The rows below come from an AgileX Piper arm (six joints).
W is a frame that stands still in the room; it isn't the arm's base.
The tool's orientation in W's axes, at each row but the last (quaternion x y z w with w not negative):
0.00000, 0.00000, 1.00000, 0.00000
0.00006, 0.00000, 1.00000, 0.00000
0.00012, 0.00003, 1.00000, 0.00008
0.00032, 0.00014, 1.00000, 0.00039
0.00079, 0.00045, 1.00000, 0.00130
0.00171, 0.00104, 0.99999, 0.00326
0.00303, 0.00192, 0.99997, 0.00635
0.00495, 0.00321, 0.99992, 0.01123
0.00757, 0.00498, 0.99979, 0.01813
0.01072, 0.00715, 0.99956, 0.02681
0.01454, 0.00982, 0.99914, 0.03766
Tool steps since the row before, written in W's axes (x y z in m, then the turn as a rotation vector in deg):
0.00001, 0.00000, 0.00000, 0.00, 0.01, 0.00
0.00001, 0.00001, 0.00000, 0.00, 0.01, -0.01
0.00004, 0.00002, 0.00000, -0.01, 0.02, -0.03
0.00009, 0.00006, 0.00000, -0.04, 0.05, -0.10
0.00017, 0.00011, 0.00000, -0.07, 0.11, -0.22
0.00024, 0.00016, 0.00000, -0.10, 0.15, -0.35
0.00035, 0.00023, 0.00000, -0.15, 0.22, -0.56
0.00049, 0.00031, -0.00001, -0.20, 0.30, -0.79
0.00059, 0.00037, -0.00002, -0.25, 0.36, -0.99
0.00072, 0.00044, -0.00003, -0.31, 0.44, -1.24
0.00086, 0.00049, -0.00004, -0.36, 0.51, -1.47
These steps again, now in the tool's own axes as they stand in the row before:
-0.00001, 0.00000, 0.00000, 0.00, -0.01, 0.00
-0.00001, -0.00001, 0.00000, 0.00, -0.01, -0.01
-0.00004, -0.00002, 0.00000, 0.01, -0.02, -0.03
-0.00009, -0.00006, 0.00000, 0.04, -0.05, -0.10
-0.00017, -0.00011, 0.00000, 0.07, -0.11, -0.22
-0.00024, -0.00016, 0.00000, 0.10, -0.15, -0.35
-0.00035, -0.00023, 0.00000, 0.15, -0.22, -0.56
-0.00048, -0.00032, 0.00000, 0.20, -0.30, -0.79
-0.00058, -0.00039, -0.00001, 0.25, -0.36, -0.99
-0.00070, -0.00048, -0.00001, 0.31, -0.44, -1.24
-0.00082, -0.00055, -0.00001, 0.36, -0.51, -1.47

